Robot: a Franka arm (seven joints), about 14 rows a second.
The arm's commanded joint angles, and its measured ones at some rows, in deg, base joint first. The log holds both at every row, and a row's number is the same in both.
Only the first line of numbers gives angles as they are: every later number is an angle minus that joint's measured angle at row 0.
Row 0, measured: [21.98, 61.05, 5.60, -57.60, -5.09, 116.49, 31.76]
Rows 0 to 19, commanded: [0.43, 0.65, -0.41, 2.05, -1.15, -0.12, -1.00]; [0.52, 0.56, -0.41, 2.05, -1.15, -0.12, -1.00]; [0.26, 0.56, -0.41, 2.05, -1.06, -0.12, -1.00]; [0.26, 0.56, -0.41, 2.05, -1.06, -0.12, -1.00]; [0.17, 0.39, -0.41, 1.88, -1.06, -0.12, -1.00]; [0.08, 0.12, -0.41, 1.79, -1.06, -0.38, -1.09]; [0.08, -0.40, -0.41, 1.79, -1.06, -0.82, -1.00]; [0.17, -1.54, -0.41, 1.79, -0.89, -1.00, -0.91]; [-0.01, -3.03, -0.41, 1.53, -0.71, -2.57, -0.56]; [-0.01, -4.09, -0.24, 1.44, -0.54, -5.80, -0.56]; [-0.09, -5.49, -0.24, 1.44, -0.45, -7.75, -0.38]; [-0.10, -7.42, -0.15, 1.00, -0.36, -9.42, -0.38]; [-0.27, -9.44, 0.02, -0.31, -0.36, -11.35, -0.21]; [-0.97, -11.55, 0.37, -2.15, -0.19, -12.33, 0.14]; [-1.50, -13.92, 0.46, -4.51, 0.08, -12.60, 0.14]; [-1.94, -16.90, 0.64, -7.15, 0.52, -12.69, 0.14]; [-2.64, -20.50, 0.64, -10.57, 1.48, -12.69, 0.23]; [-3.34, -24.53, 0.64, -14.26, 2.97, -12.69, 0.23]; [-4.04, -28.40, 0.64, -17.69, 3.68, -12.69, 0.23]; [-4.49, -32.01, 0.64, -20.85, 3.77, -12.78, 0.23]
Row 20, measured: [-2.90, -20.88, 0.12, -8.58, 2.02, -13.33, -0.25]
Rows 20 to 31, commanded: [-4.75, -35.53, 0.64, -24.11, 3.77, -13.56, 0.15]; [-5.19, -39.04, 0.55, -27.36, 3.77, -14.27, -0.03]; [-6.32, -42.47, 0.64, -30.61, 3.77, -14.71, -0.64]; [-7.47, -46.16, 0.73, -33.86, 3.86, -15.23, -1.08]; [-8.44, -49.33, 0.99, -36.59, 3.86, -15.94, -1.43]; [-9.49, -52.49, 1.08, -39.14, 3.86, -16.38, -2.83]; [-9.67, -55.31, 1.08, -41.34, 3.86, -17.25, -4.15]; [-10.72, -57.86, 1.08, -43.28, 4.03, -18.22, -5.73]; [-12.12, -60.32, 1.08, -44.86, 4.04, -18.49, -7.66]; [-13.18, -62.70, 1.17, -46.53, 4.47, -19.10, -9.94]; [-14.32, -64.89, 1.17, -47.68, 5.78, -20.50, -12.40]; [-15.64, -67.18, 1.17, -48.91, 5.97, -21.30, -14.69]
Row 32, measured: [-12.79, -60.83, 0.53, -43.45, 3.91, -20.84, -9.71]
